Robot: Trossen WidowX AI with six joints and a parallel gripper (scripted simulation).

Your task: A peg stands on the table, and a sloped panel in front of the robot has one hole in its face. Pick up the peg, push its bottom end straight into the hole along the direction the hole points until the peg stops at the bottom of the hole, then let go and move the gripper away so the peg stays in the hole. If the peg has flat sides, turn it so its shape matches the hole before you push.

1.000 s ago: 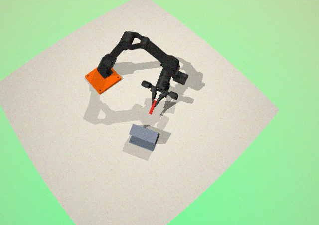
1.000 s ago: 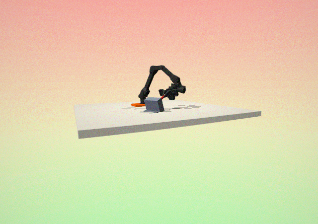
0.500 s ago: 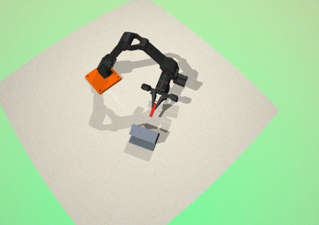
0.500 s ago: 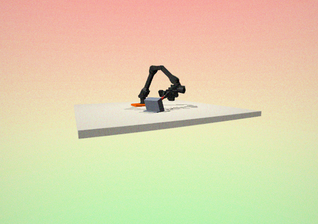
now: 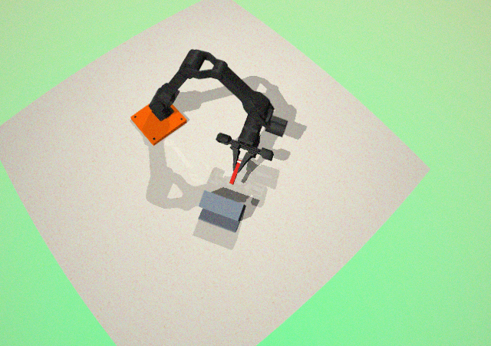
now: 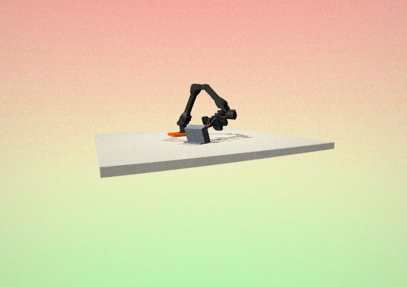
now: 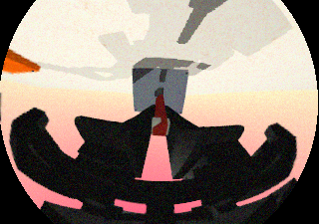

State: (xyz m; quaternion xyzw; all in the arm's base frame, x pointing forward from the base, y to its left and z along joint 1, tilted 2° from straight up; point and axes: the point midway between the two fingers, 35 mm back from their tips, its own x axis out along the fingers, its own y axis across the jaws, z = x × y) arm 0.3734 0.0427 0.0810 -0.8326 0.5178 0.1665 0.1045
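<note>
The grey sloped panel lies 10 cm to the right of my gripper tip, 5 cm ahead of it and 4 cm below it. The rest, counted from my gripper tip: red peg 1 cm to the left, 1 cm behind, 1 cm above.
</note>
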